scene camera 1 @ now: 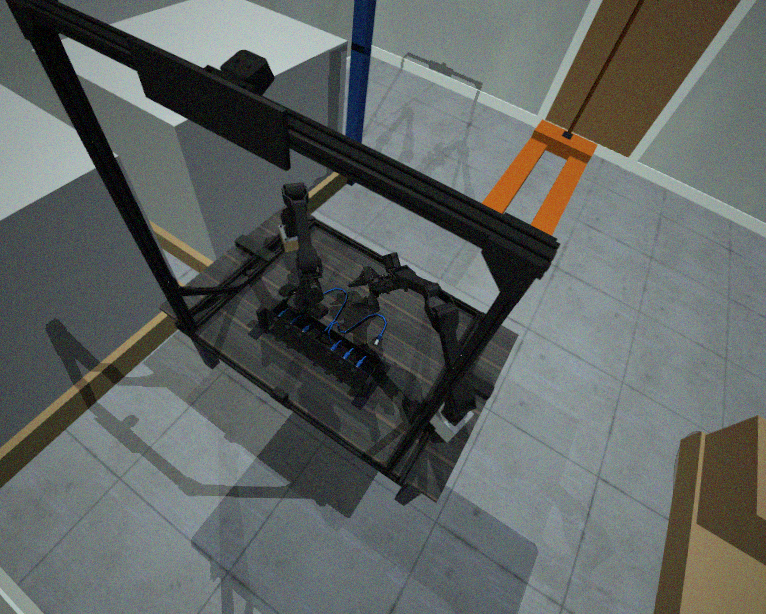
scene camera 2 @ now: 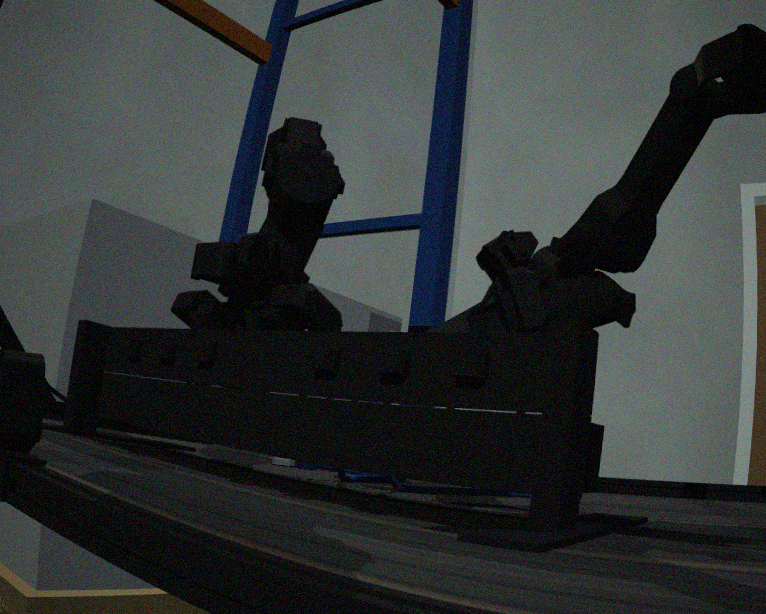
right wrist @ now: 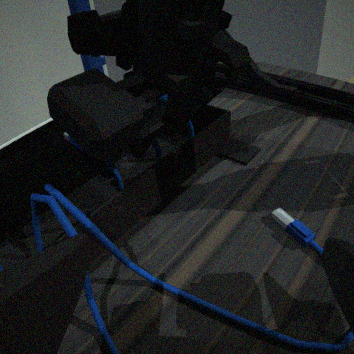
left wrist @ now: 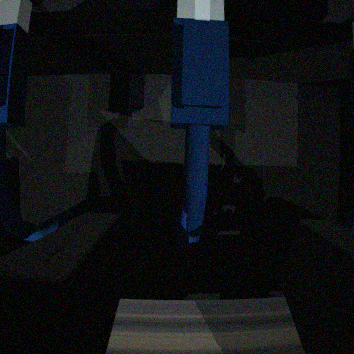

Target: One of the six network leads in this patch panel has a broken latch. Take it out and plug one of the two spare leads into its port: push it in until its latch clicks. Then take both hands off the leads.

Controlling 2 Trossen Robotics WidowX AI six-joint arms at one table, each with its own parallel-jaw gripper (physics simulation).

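Where they show: left gripper, fingertip midpoint: (scene camera 1: 299, 318) (right wrist: 152, 144) (left wrist: 200, 206); right gripper, fingertip midpoint: (scene camera 1: 349, 295) (right wrist: 209, 250); left arm's base at its link origin: (scene camera 1: 292, 231); right arm's base at its link origin: (scene camera 1: 453, 412).
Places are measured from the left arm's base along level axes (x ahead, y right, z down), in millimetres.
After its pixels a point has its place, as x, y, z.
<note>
The black patch panel (scene camera 1: 338, 356) {645, 15, -34} (scene camera 2: 350, 390) {629, 24, -2} stands on the table with blue leads plugged into its back. My left gripper (scene camera 1: 306, 300) (scene camera 2: 259, 305) is open and empty, low behind the panel's left part. In the left wrist view one plugged blue lead (left wrist: 200, 70) {454, 117, -26} hangs straight ahead, its grey tip in a port, and a second plugged lead (left wrist: 6, 70) {494, 92, -22} shows at the left edge. My right gripper (scene camera 1: 361, 297) {435, -97, -65} (scene camera 2: 545, 292) (right wrist: 209, 250) {435, -97, -65} is open and empty above the table behind the panel. A spare lead's plug (right wrist: 294, 227) (scene camera 1: 377, 341) lies loose on the table below it, and its blue cable (right wrist: 158, 282) {457, -31, 63} curves across the boards.
The dark wooden table (scene camera 1: 417, 341) {634, -318, 69} (right wrist: 246, 168) {320, 89, 69} stands inside a black frame (scene camera 1: 417, 195) {929, 66, -971}. A blue post (scene camera 1: 360, 67) (scene camera 2: 438, 183) stands behind it. Several blue cables (scene camera 1: 339, 305) {397, -87, 64} loop over the table behind the panel.
</note>
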